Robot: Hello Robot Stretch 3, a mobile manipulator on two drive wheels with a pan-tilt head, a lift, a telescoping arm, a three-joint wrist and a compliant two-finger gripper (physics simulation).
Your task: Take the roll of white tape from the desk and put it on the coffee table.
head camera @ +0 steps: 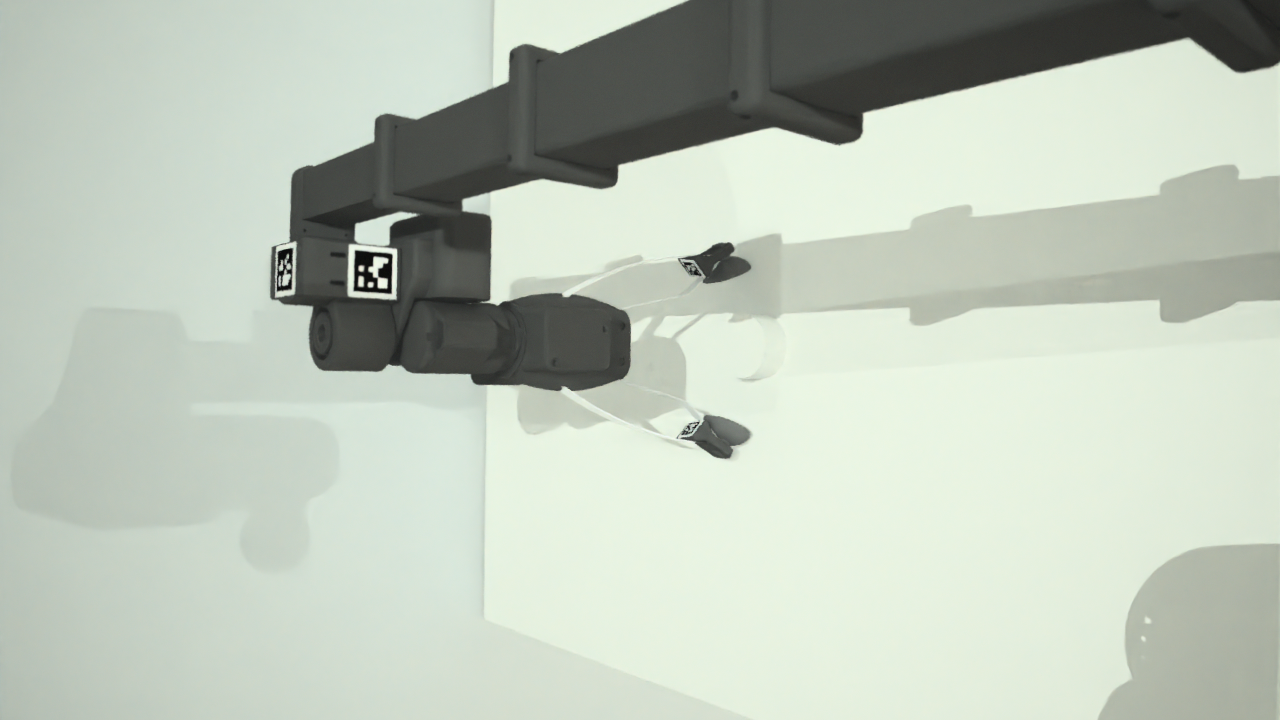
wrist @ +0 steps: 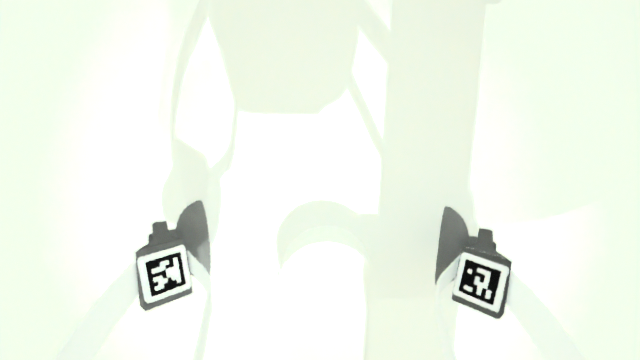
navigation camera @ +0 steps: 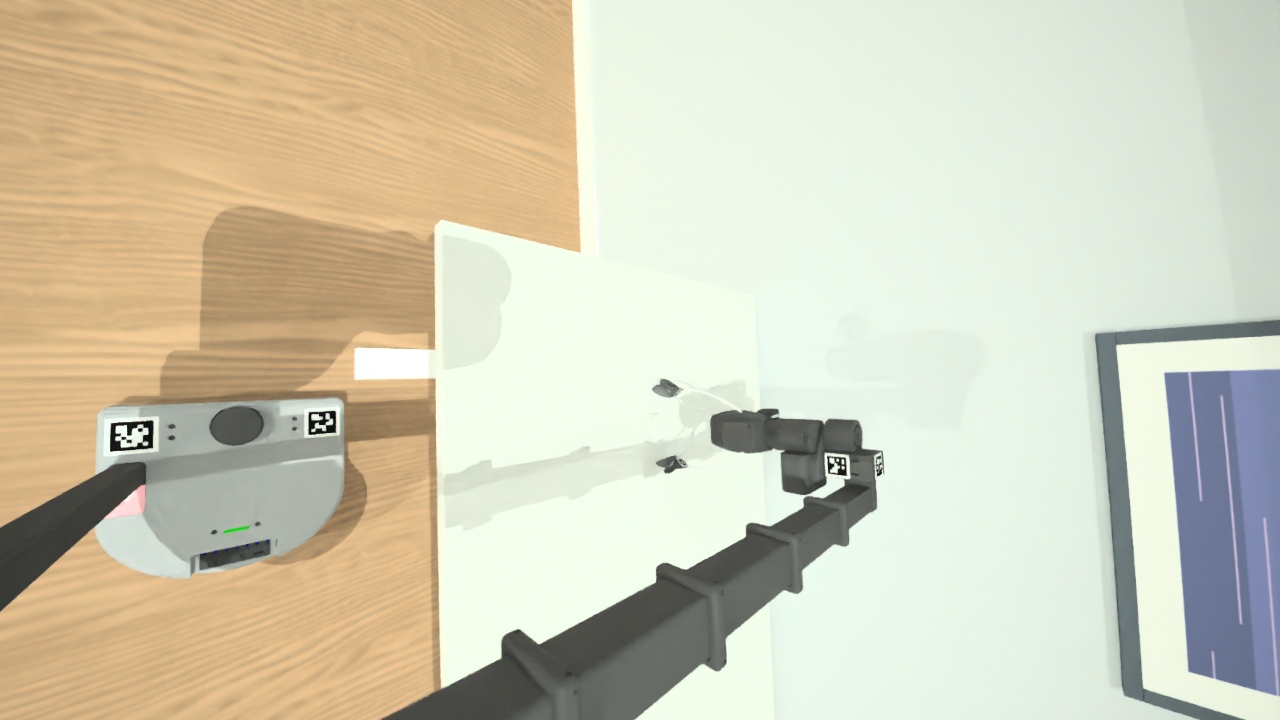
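Pixels of known places: gripper, fingertip midpoint: (head camera: 741, 351) (navigation camera: 657, 425); robot's base, link origin: (navigation camera: 238, 423).
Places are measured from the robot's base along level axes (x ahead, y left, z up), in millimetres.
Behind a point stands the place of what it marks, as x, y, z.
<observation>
The roll of white tape (head camera: 771, 349) @[-20, -516, 738] (wrist: 322, 220) is very faint against the white desk (head camera: 895, 501) @[85, -417, 720] (navigation camera: 537, 313) @[166, -316, 721] (wrist: 65, 150); a pale curved band of it shows, and its full outline is washed out. In the navigation view it is a faint mark beside the fingers. My gripper (head camera: 735, 351) @[-20, -563, 720] (navigation camera: 667, 426) @[-20, -563, 720] (wrist: 320, 230) @[-20, -563, 720] is open and empty, pointing down over the desk near the wall side. In the wrist view the tape's curved band lies between the two fingertips, touching neither. The exact height of the fingers above it is hard to tell. The coffee table does not show.
A pale wall (head camera: 179, 179) @[-172, -965, 1042] (navigation camera: 895, 179) @[458, -955, 1048] stands behind the desk. My extended arm (head camera: 644, 98) @[-93, -286, 1072] (navigation camera: 644, 617) @[-83, -182, 1060] reaches across above the desk. My base (navigation camera: 223, 483) @[-101, 18, 160] stands on the wooden floor (navigation camera: 268, 134) @[669, -38, 0] beside the desk. A framed picture (navigation camera: 1109, 501) @[-148, -951, 1304] hangs on the wall. Arm shadows cross the desk.
</observation>
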